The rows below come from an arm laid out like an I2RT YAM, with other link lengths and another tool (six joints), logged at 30 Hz.
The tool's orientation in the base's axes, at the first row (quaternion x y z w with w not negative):
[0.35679 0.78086 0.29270 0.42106]
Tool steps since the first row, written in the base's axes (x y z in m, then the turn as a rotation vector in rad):
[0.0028 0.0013 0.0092 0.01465 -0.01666 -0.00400]
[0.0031 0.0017 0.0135 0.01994 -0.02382 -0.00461]
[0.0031 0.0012 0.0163 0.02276 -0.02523 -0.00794]
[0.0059 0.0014 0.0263 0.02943 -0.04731 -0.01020]
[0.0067 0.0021 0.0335 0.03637 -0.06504 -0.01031]
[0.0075 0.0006 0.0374 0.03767 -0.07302 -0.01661]
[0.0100 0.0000 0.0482 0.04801 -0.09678 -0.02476]
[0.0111 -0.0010 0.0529 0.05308 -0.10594 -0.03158]
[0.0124 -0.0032 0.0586 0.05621 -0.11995 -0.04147]
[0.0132 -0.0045 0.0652 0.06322 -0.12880 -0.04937]
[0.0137 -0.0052 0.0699 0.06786 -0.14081 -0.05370]
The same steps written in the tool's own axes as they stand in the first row. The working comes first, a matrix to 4 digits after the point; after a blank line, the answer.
The tool's axes in the first row as the columns of a matrix, in the base's axes (used below as rounded here):
[-0.3908 0.3107 0.8664]
[0.8037 0.5741 0.1567]
[-0.4487 0.7576 -0.4741]

[-0.0042 0.0086 -0.0017 -0.01732 -0.00804 0.01198]
[-0.0059 0.0122 -0.0034 -0.02487 -0.01097 0.01573]
[-0.0076 0.0140 -0.0049 -0.02561 -0.01343 0.01953]
[-0.0130 0.0226 -0.0071 -0.04495 -0.02574 0.02292]
[-0.0160 0.0287 -0.0097 -0.06186 -0.03385 0.02621]
[-0.0192 0.0310 -0.0111 -0.06595 -0.04280 0.02907]
[-0.0255 0.0396 -0.0142 -0.08543 -0.05940 0.03817]
[-0.0289 0.0430 -0.0156 -0.09172 -0.06825 0.04436]
[-0.0337 0.0464 -0.0175 -0.09976 -0.08282 0.04957]
[-0.0380 0.0509 -0.0202 -0.10607 -0.09170 0.05800]
[-0.0409 0.0542 -0.0221 -0.11559 -0.10044 0.06219]

